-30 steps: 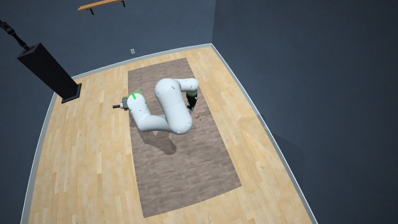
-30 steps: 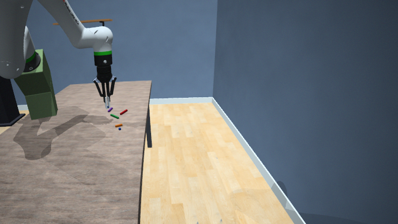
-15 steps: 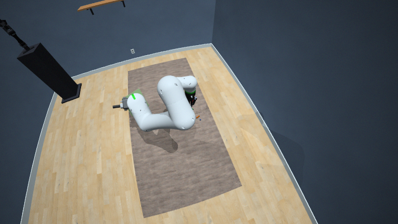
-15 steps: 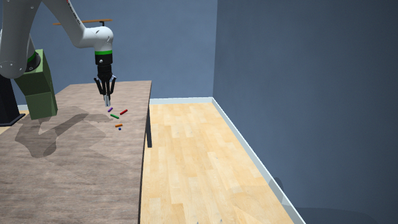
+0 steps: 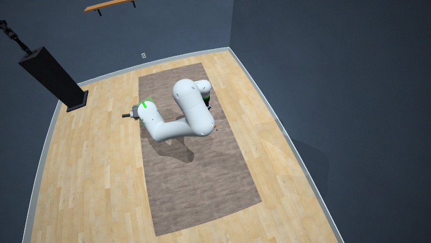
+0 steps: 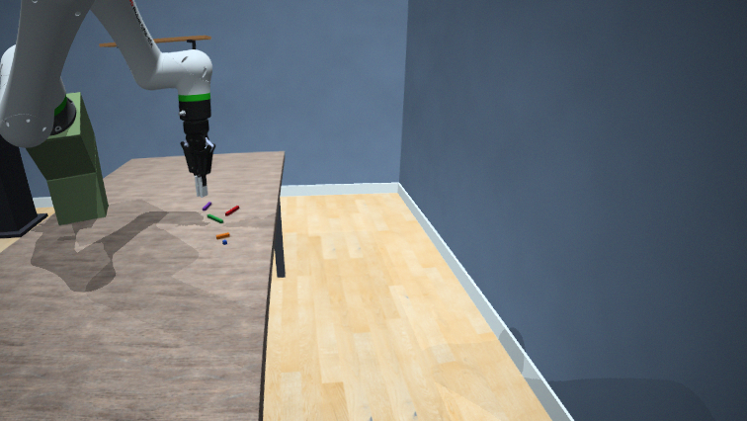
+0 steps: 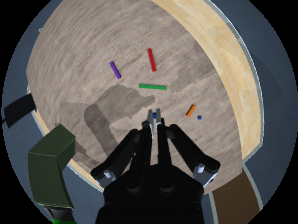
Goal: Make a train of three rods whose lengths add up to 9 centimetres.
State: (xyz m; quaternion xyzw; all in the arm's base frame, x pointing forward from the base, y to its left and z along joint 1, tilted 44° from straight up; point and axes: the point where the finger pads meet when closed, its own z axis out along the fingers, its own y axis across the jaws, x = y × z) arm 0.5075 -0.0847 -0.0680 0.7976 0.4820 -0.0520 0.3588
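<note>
Right now the green rod is 130 mm below my hand, 40 mm to the left of it and 20 mm ahead of it. Also, from my hand: red rod: 130 mm below, 100 mm to the left, 70 mm ahead; purple rod: 160 mm to the left, 130 mm below, 20 mm behind; orange rod: 130 mm below, 90 mm to the right, 60 mm ahead.
</note>
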